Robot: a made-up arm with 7 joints. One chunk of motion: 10 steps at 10 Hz.
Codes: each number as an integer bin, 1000 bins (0 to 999) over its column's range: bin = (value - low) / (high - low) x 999, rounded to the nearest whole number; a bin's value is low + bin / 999 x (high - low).
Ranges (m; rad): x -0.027..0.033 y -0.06..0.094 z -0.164..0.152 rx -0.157..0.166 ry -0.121..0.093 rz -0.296..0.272
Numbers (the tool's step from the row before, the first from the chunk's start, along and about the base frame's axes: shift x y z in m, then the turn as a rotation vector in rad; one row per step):
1: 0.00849 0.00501 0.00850 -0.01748 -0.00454 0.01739
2: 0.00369 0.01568 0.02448 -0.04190 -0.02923 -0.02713
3: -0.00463 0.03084 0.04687 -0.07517 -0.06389 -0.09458
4: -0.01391 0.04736 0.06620 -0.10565 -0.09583 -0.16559
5: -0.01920 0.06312 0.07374 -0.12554 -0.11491 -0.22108
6: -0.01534 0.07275 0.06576 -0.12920 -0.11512 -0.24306
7: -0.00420 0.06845 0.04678 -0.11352 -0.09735 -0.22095
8: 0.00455 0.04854 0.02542 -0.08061 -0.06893 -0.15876
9: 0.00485 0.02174 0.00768 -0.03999 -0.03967 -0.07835
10: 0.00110 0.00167 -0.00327 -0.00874 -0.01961 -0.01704
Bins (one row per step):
1: 591 422 545 432 544 551
2: 511 491 596 356 428 473
3: 372 589 667 253 267 354
4: 218 696 728 159 117 229
5: 130 799 752 97 28 132
6: 194 861 726 86 27 93
7: 380 833 666 134 110 132
8: 525 704 599 236 243 241
9: 530 530 543 362 380 383
10: 468 400 508 459 473 491

